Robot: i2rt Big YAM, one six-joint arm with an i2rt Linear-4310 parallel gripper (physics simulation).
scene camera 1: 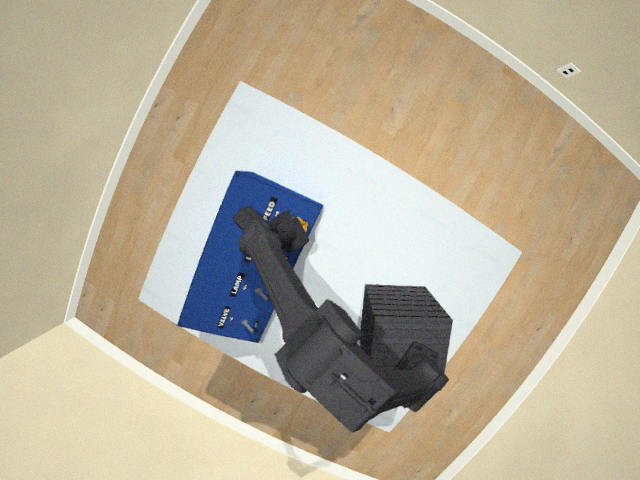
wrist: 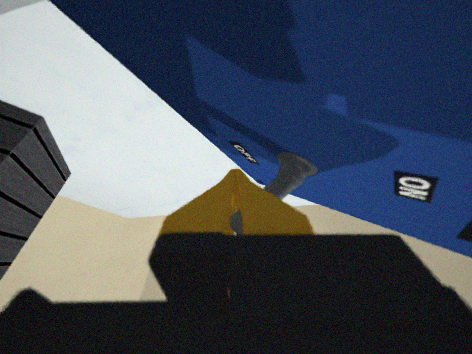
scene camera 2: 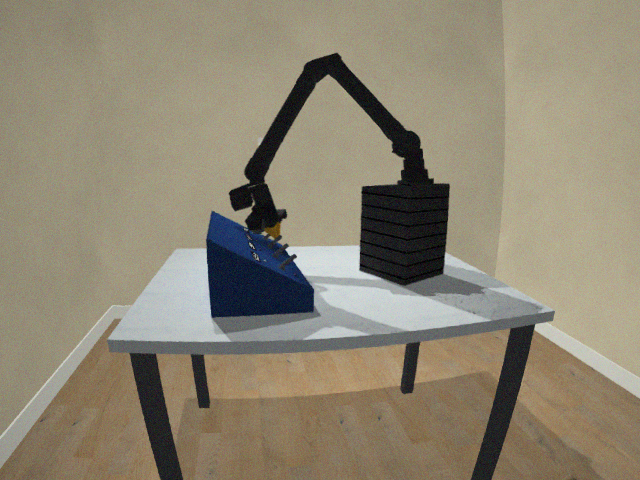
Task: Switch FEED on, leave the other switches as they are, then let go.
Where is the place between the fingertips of my gripper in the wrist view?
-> At 235, 176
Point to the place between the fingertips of my gripper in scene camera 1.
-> At 306, 224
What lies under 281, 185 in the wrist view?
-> A feed lever.
